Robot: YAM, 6 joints.
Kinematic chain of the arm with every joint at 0, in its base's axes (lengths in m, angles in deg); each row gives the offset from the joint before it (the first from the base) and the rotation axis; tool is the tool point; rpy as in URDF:
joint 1: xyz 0 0 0.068 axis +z
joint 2: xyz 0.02 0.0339 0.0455 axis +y
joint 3: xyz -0.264 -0.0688 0 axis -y
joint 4: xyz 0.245 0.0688 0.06 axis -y
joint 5: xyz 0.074 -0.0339 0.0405 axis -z
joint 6: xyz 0.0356 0 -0.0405 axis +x
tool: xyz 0 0 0 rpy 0 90 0
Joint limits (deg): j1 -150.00..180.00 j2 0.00..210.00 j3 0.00..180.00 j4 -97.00..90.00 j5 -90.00..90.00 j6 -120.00..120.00
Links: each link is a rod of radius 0.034 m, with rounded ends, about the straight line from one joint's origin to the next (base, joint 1, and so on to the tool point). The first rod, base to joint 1, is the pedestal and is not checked.
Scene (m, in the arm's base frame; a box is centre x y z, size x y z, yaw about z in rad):
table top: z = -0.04
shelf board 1: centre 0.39 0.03 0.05 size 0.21 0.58 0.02 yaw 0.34
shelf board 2: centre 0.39 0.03 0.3 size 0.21 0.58 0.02 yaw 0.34
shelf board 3: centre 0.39 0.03 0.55 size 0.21 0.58 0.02 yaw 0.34
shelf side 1: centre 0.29 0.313 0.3 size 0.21 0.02 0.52 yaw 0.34
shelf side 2: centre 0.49 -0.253 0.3 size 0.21 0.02 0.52 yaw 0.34
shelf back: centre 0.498 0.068 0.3 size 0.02 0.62 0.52 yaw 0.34
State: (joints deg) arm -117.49 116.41 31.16 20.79 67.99 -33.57
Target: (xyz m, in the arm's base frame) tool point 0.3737 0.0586 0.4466
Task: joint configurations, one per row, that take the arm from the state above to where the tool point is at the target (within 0.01 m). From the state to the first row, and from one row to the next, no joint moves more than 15 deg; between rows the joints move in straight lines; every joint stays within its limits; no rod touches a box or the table.
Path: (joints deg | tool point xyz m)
1: -102.66 108.38 35.52 20.07 72.39 -41.93 | -0.0954 -0.2697 0.0801
2: -87.84 100.36 39.88 19.34 76.79 -50.29 | -0.0232 -0.3034 0.1355
3: -73.01 92.33 44.25 18.62 81.20 -58.66 | 0.0564 -0.3051 0.1960
4: -58.19 84.31 48.61 17.89 85.60 -67.02 | 0.1284 -0.2744 0.2585
5: -43.36 76.28 52.97 17.17 90.00 -75.38 | 0.1789 -0.2179 0.3202
6: -29.19 80.85 61.64 20.86 81.19 -64.93 | 0.2522 -0.1812 0.3525
7: -15.02 85.42 70.30 24.55 72.39 -54.48 | 0.3145 -0.1195 0.3846
8: -0.85 89.99 78.97 28.24 63.58 -44.02 | 0.3572 -0.0372 0.4162
9: 13.32 94.57 87.63 31.92 54.77 -33.57 | 0.3737 0.0586 0.4465

